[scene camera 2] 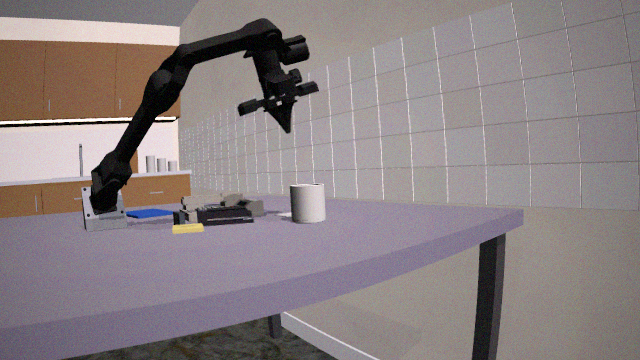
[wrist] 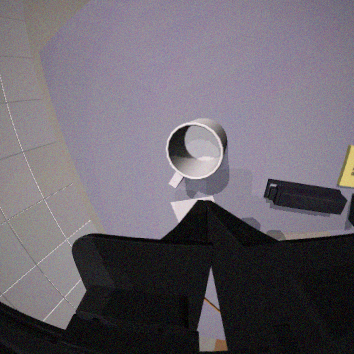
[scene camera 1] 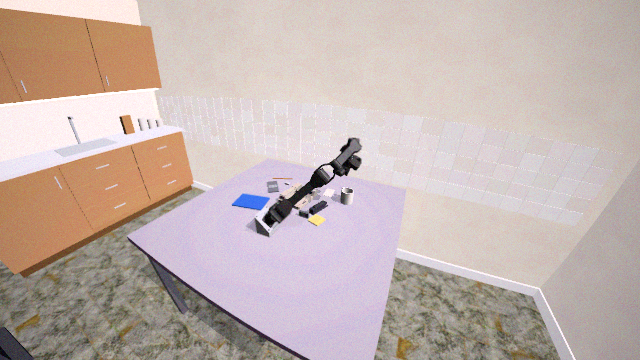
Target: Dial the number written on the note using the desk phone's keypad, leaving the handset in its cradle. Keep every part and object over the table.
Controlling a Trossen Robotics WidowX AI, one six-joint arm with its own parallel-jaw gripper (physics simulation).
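Where they show: gripper, fingertip midpoint: [scene camera 2: 288, 133] [wrist: 202, 206] [scene camera 1: 346, 175]; arm's base, origin of the base link: [scene camera 2: 102, 203] [scene camera 1: 268, 220].
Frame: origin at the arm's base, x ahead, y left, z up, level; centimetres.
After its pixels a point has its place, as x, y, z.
Observation:
The beige desk phone [scene camera 1: 306, 200] {30.6, -10.7, -4.2} [scene camera 2: 253, 207] {40.0, -13.9, -4.1} lies on the table, partly hidden behind the arm in scene camera 1 and behind a black object in scene camera 2. Its keys cannot be made out, nor how the handset sits. A yellow note pad [scene camera 1: 317, 220] {14.5, -22.6, -5.5} [scene camera 2: 188, 228] {14.0, -25.1, -5.5} [wrist: 347, 167] {18.2, -22.8, -5.5} lies flat near it; dark marks show at its edge in the wrist view, too cut off to read. A white paper [scene camera 1: 328, 192] {48.7, -21.3, -6.3} [wrist: 182, 207] {51.0, -23.0, -6.3} lies beyond the phone. My gripper [scene camera 2: 288, 131] {37.2, -33.7, 14.4} [wrist: 202, 206] {37.2, -33.7, 14.4} is shut and empty, pointing down high above the table, between phone and mug in scene camera 2.
A white mug [scene camera 1: 347, 196] {36.9, -36.0, 0.1} [scene camera 2: 307, 203] {37.9, -38.1, -1.9} [wrist: 196, 150] {42.7, -34.1, -5.6} stands near the white paper. A long black object [scene camera 1: 318, 207] {24.6, -20.4, -3.6} [scene camera 2: 225, 216] {26.1, -21.4, -4.5} [wrist: 306, 197] {27.0, -21.3, -2.5} lies beside the phone. A blue book [scene camera 1: 251, 201] {19.9, 23.4, -5.7} [scene camera 2: 149, 213] {19.4, 17.9, -5.7}, a grey calculator [scene camera 1: 272, 186] {42.5, 19.4, -5.6} and a pencil [scene camera 1: 282, 178] {57.4, 18.1, -5.9} lie farther left in scene camera 1.

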